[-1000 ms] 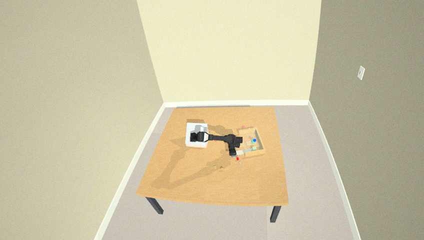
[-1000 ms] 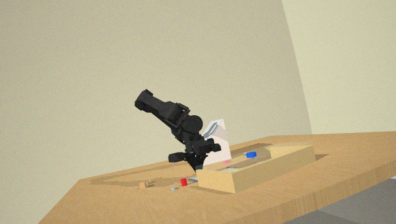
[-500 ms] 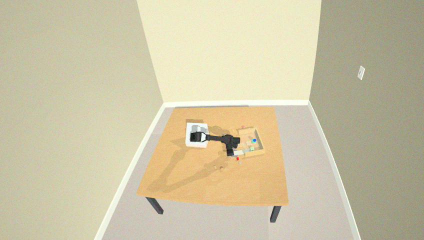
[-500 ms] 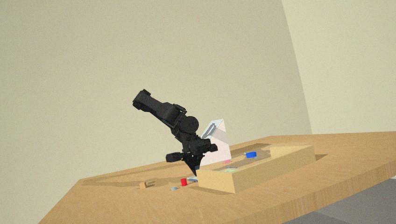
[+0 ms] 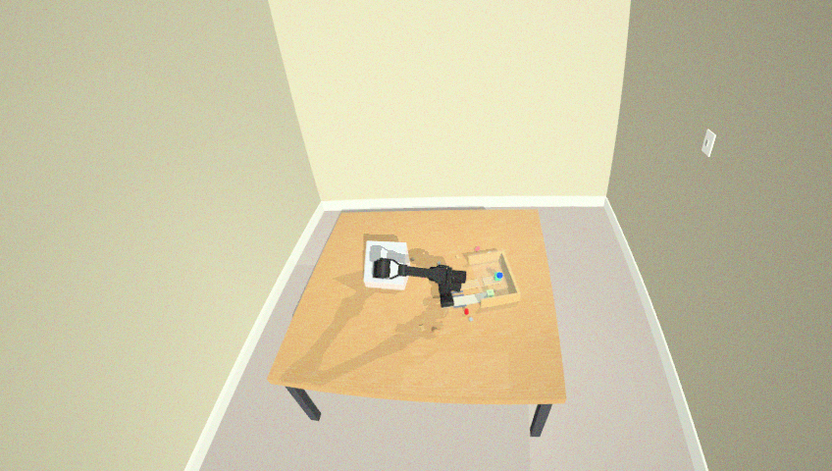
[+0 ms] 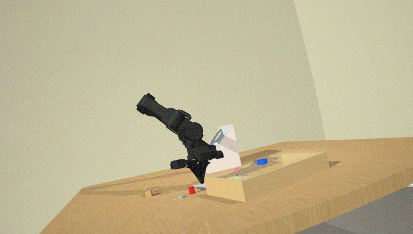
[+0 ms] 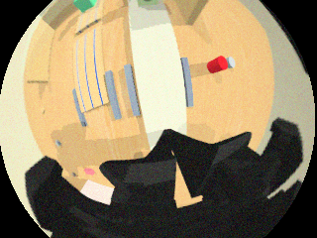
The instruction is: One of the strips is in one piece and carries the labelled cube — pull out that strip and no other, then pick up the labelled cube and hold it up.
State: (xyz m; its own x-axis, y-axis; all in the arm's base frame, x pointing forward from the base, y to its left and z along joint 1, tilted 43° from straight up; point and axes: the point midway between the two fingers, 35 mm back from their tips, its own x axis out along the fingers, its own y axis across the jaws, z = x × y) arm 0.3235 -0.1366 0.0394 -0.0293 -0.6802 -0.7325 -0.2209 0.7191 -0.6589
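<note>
The light green labelled cube is 21 cm ahead of my gripper tip, 5 cm to the left of it and 2 cm above it. Round my gripper tip: tan cube (19 cm to the right, 3 cm behind); then blue disc (25 cm ahead, 13 cm to the left, 6 cm above); then red cylinder (10 cm ahead, 6 cm to the right, 1 cm above).
</note>
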